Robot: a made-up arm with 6 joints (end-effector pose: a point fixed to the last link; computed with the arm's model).
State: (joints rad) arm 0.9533 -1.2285 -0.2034 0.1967 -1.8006 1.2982
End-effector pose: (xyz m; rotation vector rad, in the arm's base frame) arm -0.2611 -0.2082 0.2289 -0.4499 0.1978 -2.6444
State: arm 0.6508 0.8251 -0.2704 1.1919 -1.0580 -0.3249
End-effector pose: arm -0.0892 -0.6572 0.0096 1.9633 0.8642 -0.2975
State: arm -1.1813 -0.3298 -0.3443 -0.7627 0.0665 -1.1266
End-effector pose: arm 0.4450 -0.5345 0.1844 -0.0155 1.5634 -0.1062
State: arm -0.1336 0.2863 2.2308 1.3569 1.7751 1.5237
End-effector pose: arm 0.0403 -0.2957 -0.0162 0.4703 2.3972 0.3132
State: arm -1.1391 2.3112 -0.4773 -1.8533 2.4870 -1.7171
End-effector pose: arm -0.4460 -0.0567 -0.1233 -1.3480 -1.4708 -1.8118
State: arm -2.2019 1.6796 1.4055 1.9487 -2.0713 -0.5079
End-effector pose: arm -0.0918 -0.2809 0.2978 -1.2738 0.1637 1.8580
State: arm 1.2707 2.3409 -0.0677 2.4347 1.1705 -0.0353
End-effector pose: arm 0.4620 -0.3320 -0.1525 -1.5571 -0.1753 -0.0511
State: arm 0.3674 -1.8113 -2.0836 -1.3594 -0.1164 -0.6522
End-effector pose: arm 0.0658 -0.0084 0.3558 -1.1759 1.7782 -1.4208
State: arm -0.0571 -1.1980 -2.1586 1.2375 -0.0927 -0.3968
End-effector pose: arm 0.1060 -0.1454 0.3508 0.1381 0.3603 -2.2383
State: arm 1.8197 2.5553 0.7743 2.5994 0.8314 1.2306
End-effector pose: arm 0.5219 -0.1805 -0.1655 -2.0943 -0.3992 -0.4266
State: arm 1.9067 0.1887 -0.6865 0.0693 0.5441 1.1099
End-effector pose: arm -0.2264 -0.3880 -0.1349 -1.1255 -1.5087 -0.0441
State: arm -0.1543 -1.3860 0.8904 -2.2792 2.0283 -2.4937
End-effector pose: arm -0.0156 -0.0385 0.6928 -0.5746 -0.1129 -1.2659
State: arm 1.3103 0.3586 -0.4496 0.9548 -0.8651 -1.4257
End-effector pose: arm -0.2046 -0.5551 -0.1167 2.6884 -0.1760 0.0463
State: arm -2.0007 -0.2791 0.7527 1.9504 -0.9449 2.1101
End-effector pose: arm 0.4379 -0.1605 -0.0031 -0.0490 2.0717 0.7758
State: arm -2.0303 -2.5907 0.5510 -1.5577 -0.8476 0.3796
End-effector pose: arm -0.0345 0.1463 0.0978 -0.3780 -1.9942 1.6433
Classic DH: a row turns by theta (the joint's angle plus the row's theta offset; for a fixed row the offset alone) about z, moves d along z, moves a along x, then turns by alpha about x. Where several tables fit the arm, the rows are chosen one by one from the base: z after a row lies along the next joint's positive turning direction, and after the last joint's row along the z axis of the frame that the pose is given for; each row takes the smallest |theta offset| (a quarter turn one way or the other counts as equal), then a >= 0, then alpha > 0; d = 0 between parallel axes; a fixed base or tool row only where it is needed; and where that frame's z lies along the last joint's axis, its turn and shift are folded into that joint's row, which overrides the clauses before.
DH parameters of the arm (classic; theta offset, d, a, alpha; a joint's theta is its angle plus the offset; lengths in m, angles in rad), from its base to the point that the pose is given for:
base (fixed): 0 0.032 0 1.5708
joint 1: 1.5708 0.2598 0.0146 1.5708
joint 2: 0 0.0107 0.2209 -1.5708
joint 3: 0 0.2615 0.1041 1.5708
joint 4: -1.5708 -0.0962 0.04 -1.5708
joint 5: 0 -0.1805 -0.0312 -1.5708
joint 6: 0 -0.0613 0.0265 1.5708
tool (fixed): -1.5708 0.1556 0 0

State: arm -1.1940 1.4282 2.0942 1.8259 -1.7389 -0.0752
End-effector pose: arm -0.1963 -0.3606 -0.0366 2.5329 -0.2599 -1.2432
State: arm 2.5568 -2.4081 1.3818 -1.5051 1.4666 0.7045
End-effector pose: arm -0.1036 0.0164 -0.1462 0.6747 -1.9339 1.9475
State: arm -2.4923 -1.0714 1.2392 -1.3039 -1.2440 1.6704
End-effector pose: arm 0.3361 -0.2523 -0.4092 -2.2702 -0.5134 0.1476
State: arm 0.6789 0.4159 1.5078 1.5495 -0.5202 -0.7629
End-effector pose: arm -0.0270 -0.5035 0.0581 2.0590 -0.9685 1.9457
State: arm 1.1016 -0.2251 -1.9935 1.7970 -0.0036 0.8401
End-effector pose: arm -0.0577 -0.4221 0.3593 0.8816 0.7095 -0.6388
